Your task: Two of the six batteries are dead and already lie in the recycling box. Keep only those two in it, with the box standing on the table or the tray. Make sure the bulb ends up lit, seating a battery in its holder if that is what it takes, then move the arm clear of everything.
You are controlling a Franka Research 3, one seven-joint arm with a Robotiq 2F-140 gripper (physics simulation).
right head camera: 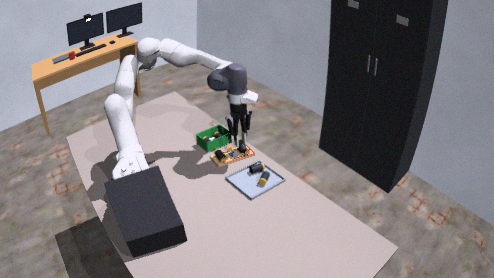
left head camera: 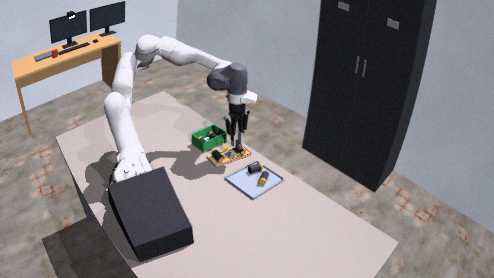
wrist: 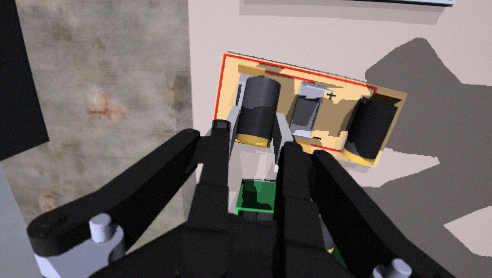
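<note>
My gripper (left head camera: 237,144) (right head camera: 240,143) (wrist: 255,122) points down at the board's far-right end, shut on a black battery with a yellow end (left head camera: 239,148) (right head camera: 242,147) (wrist: 260,100). That battery lies over the wooden board (left head camera: 220,163) (right head camera: 222,163) (wrist: 345,92); whether it touches is unclear. Another battery (left head camera: 217,155) (right head camera: 220,155) (wrist: 371,125) lies at the board's other end. Between them is a grey holder (wrist: 306,112) marked plus and minus. The green recycling box (left head camera: 207,145) (right head camera: 212,144) (wrist: 257,192) holds dark batteries, partly hidden. I cannot tell whether a bulb is lit.
A pale blue tray (left head camera: 240,182) (right head camera: 242,183) nearer the head cameras holds two batteries, one (left head camera: 255,168) (right head camera: 257,168) beside the other (left head camera: 263,178) (right head camera: 264,178). A large black block (left head camera: 150,210) (right head camera: 145,210) is near the arm's base. A black cabinet (left head camera: 370,90) (right head camera: 382,100) stands beyond the table.
</note>
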